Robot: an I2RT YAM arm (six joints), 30 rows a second.
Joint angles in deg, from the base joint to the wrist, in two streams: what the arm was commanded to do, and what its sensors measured. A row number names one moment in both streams.
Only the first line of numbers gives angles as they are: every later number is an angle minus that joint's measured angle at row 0.
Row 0, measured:
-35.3 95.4 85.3 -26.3 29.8 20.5
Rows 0 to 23, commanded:
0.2 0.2 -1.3 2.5 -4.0 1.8
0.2 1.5 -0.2 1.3 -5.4 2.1
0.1 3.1 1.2 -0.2 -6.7 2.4
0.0 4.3 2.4 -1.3 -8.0 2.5
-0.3 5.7 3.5 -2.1 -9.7 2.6
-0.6 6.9 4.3 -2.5 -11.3 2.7
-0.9 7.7 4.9 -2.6 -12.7 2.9
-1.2 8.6 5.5 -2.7 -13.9 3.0
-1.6 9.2 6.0 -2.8 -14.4 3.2
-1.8 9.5 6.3 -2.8 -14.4 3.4
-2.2 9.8 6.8 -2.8 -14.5 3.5
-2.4 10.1 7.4 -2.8 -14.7 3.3
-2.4 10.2 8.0 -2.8 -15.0 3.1
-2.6 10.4 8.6 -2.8 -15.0 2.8
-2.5 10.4 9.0 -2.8 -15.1 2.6
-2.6 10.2 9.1 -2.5 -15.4 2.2
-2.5 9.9 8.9 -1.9 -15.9 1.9
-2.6 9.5 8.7 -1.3 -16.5 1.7
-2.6 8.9 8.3 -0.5 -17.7 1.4
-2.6 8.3 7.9 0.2 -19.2 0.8
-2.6 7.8 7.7 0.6 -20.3 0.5
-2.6 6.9 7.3 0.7 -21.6 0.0
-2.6 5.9 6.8 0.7 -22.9 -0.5
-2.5 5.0 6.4 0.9 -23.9 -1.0
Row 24, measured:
-2.5 9.7 7.0 -0.4 -18.8 1.2
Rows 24 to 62, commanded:
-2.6 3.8 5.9 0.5 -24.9 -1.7
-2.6 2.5 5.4 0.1 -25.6 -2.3
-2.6 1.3 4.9 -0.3 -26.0 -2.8
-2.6 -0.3 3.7 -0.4 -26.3 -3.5
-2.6 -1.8 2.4 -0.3 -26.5 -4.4
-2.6 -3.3 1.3 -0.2 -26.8 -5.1
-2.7 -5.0 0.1 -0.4 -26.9 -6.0
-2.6 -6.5 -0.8 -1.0 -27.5 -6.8
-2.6 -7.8 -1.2 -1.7 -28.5 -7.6
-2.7 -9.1 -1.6 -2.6 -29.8 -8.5
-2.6 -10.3 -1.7 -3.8 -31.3 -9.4
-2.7 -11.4 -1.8 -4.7 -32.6 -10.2
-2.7 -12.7 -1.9 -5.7 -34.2 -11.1
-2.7 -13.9 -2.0 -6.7 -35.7 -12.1
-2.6 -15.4 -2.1 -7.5 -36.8 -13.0
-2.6 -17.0 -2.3 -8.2 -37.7 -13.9
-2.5 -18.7 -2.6 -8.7 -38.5 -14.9
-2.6 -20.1 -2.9 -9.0 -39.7 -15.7
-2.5 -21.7 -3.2 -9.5 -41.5 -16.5
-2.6 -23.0 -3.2 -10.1 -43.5 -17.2
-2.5 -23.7 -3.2 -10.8 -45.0 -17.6
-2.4 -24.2 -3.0 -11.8 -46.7 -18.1
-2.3 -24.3 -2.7 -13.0 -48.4 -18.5
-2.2 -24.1 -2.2 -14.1 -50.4 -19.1
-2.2 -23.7 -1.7 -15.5 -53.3 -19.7
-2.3 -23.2 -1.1 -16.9 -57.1 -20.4
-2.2 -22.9 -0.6 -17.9 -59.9 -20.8
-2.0 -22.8 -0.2 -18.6 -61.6 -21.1
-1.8 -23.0 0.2 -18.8 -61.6 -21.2
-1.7 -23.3 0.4 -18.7 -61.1 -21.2
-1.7 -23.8 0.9 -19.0 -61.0 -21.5
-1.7 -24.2 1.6 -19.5 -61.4 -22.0
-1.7 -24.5 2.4 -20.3 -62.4 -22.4
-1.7 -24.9 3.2 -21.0 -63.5 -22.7
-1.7 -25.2 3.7 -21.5 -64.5 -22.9
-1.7 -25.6 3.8 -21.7 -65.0 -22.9
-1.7 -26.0 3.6 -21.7 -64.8 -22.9
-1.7 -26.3 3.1 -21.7 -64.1 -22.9
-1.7 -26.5 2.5 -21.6 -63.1 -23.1
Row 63, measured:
-2.0 -24.7 1.2 -20.7 -60.8 -21.1
